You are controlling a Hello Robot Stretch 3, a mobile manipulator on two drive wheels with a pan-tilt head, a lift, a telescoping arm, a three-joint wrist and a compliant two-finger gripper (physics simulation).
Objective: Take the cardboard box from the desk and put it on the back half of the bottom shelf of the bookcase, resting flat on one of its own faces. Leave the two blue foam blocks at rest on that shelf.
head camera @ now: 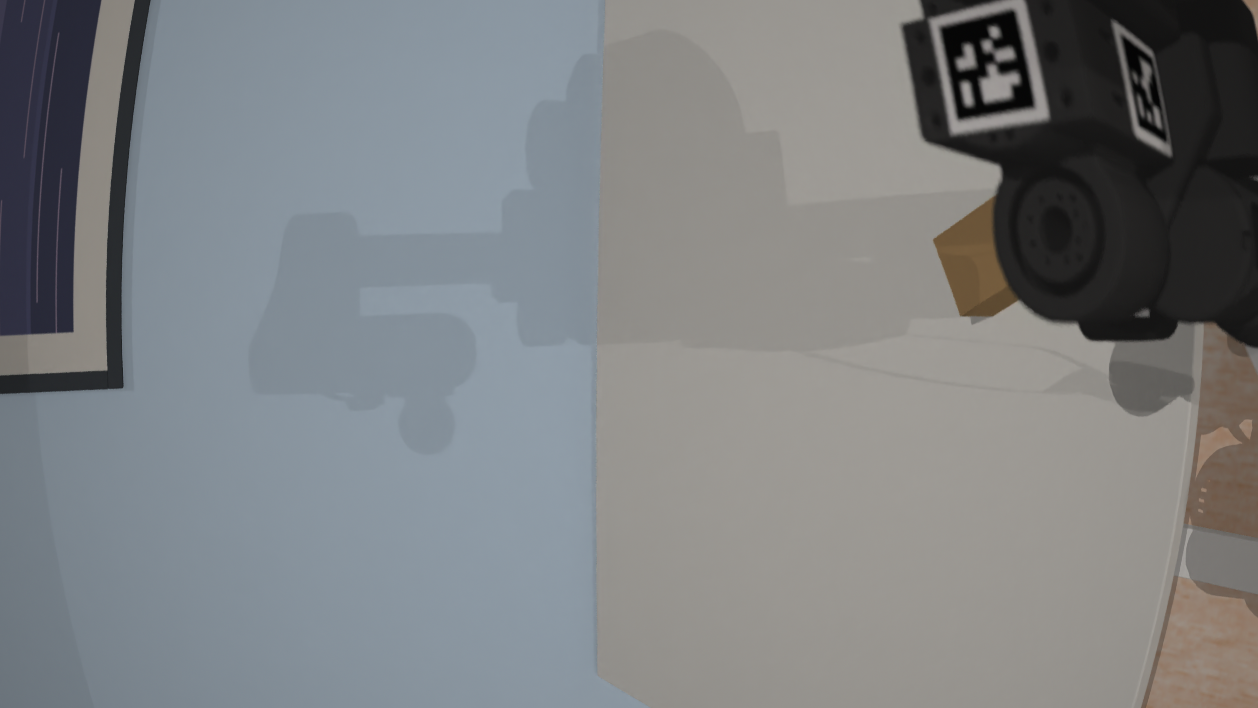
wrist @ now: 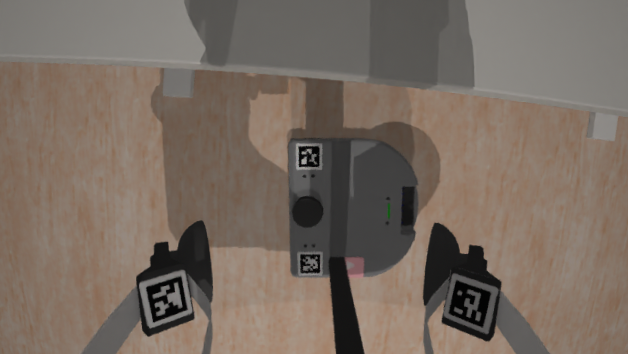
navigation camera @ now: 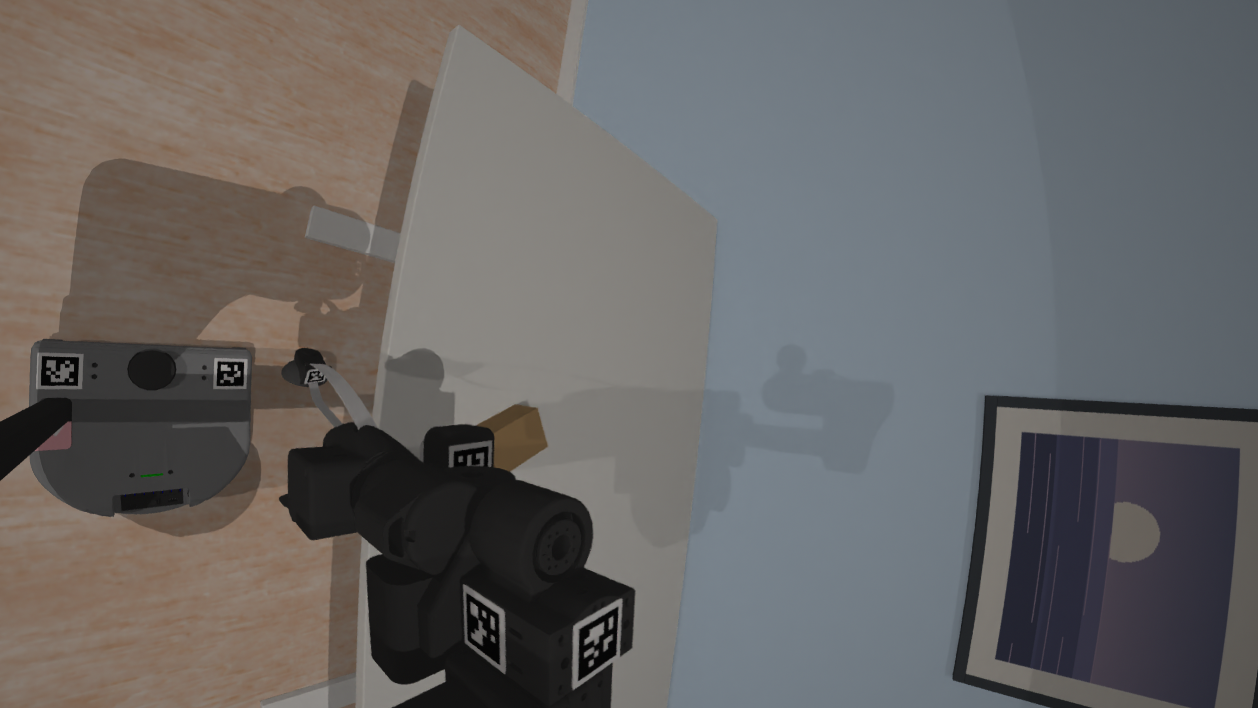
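Where they show: gripper, fingertip midpoint: [wrist: 318, 250] [navigation camera: 298, 432]; robot's base, link origin: [wrist: 310, 198] [navigation camera: 153, 367].
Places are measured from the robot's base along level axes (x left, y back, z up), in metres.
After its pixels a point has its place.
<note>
The brown cardboard box [head camera: 966, 265] @[x -0.413, y 0.044, z 0.771 m] [navigation camera: 522, 435] @[x -0.398, y 0.045, z 0.771 m] sits on the pale desk [head camera: 880, 528] @[x -0.550, y -0.164, z 0.721 m] [navigation camera: 563, 228] @[x -0.501, y -0.268, z 0.721 m] [wrist: 100, 30] @[x -0.257, y -0.124, z 0.721 m], partly hidden behind the wrist in the head and navigation views. My gripper [wrist: 318, 250] @[x -0.123, y 0.022, z 0.768 m] is open and empty in the wrist view, with its two fingers wide apart above the floor beside the desk's edge. In the navigation view one fingertip shows left of the desk's edge, apart from the box; the other finger is hidden. The bookcase and the two blue foam blocks do not show in these views.
My wheeled base [navigation camera: 202, 453] @[x -0.083, y 0.156, z 0.160 m] [wrist: 372, 165] @[x -0.109, y 0.149, z 0.160 m] stands on the wood floor [navigation camera: 220, 70] @[x -0.052, y -0.677, z 0.000 m] [wrist: 75, 175] @[x -0.071, y -0.716, z 0.001 m] beside the desk. The dark mast [wrist: 346, 310] @[x 0.116, y 0.069, z 0.409 m] rises from it. Grey desk legs [wrist: 178, 83] [wrist: 604, 126] show below the edge. A framed picture [head camera: 91, 290] @[x -0.993, y 0.081, z 1.359 m] [navigation camera: 990, 528] @[x -0.984, y 0.218, z 1.345 m] hangs on the blue wall [head camera: 352, 572] @[x -1.038, y -0.250, z 1.037 m] [navigation camera: 836, 176] @[x -1.056, y -0.510, z 1.020 m].
</note>
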